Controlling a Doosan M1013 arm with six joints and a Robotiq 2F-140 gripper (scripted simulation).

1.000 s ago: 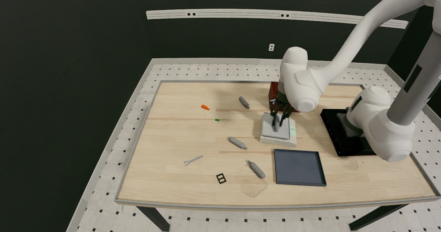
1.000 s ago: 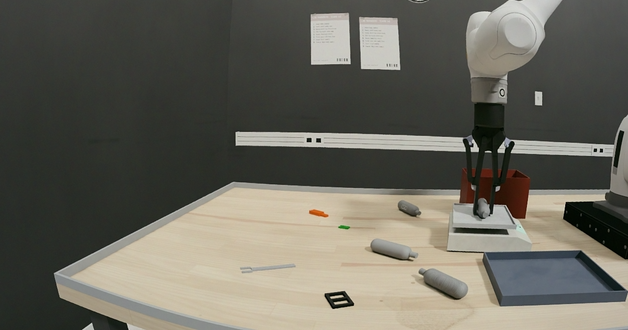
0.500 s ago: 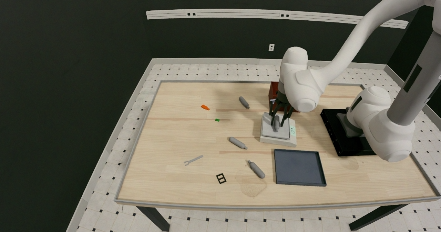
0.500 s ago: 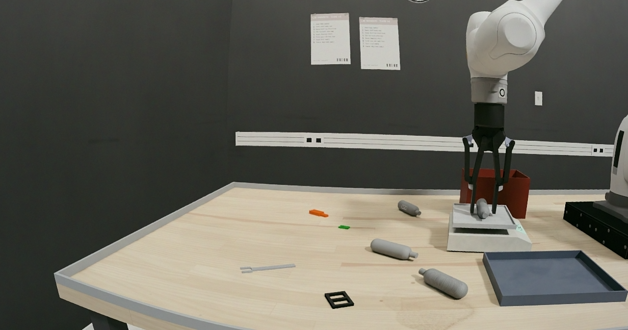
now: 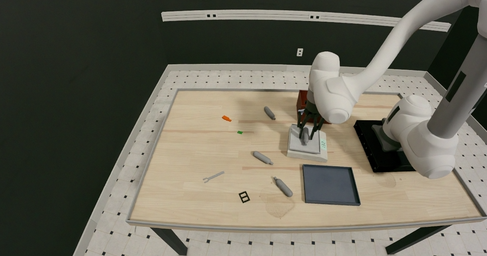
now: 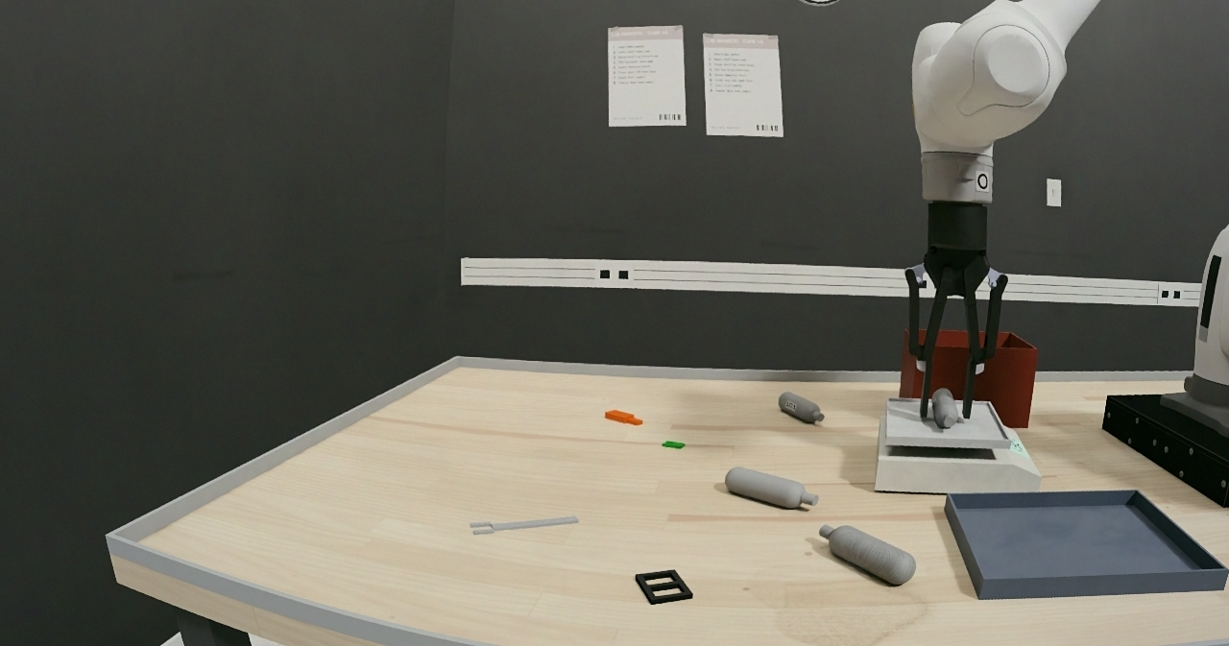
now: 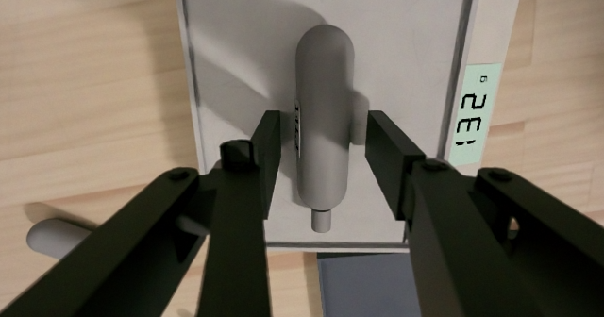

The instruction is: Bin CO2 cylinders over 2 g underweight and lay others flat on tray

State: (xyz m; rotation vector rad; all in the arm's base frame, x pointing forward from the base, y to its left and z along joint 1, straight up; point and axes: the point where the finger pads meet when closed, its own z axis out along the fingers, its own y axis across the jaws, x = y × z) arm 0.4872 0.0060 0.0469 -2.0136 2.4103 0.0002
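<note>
Now: the grey scale platform 5 cm below my hand. From my hand the other things lie so: red scrap bin: 24 cm to the right, 11 cm behind, 7 cm below; then white scale: 6 cm below, 1 cm behind; then dark grey tray: 23 cm to the left, 9 cm below, 9 cm behind.
</note>
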